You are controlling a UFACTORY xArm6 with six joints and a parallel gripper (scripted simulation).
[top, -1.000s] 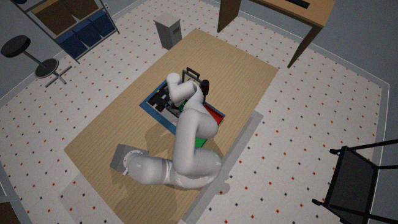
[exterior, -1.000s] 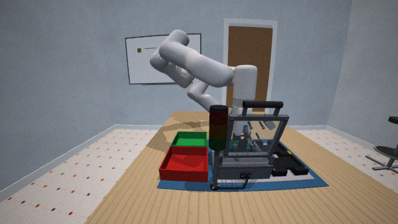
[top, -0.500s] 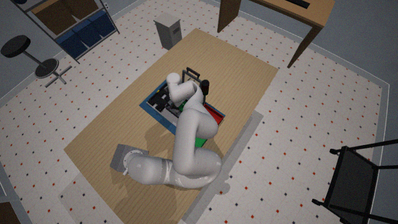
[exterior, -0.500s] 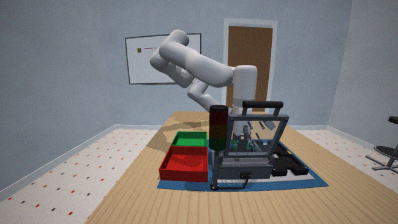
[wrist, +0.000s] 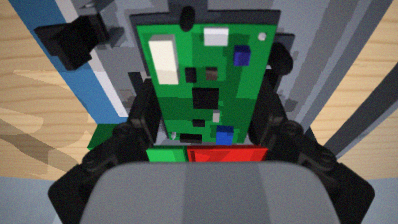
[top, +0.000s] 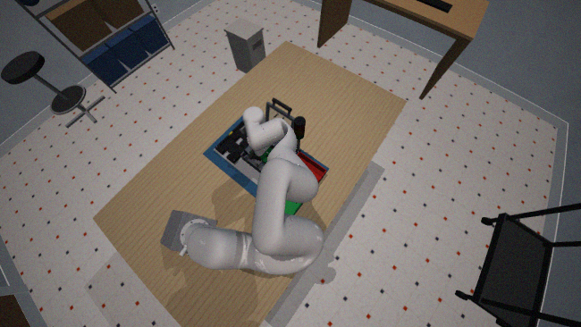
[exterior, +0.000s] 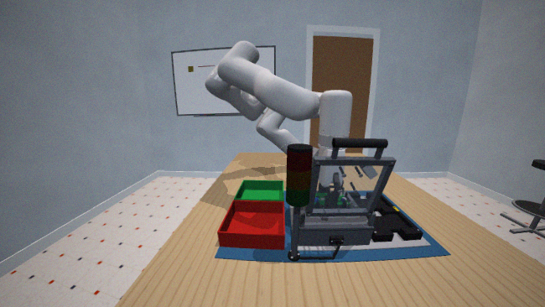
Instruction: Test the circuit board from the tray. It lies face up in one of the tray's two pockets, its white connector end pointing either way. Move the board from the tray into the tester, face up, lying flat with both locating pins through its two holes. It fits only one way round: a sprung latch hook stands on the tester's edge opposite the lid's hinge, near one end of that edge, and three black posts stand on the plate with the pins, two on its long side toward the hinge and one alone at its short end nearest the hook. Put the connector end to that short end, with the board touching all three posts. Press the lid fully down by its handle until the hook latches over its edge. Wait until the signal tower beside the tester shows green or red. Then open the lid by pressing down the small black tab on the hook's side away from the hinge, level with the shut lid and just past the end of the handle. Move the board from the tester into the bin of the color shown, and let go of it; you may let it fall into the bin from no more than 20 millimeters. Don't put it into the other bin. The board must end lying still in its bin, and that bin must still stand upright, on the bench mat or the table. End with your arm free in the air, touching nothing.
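Right now my hand is right at the green circuit board. The rest, counted from my hand: clear lid (120 mm ahead, 110 mm above, 30 mm to the right); then black latch hook (70 mm to the left, 50 mm behind, 10 mm above); then plate (10 mm below, 10 mm ahead).
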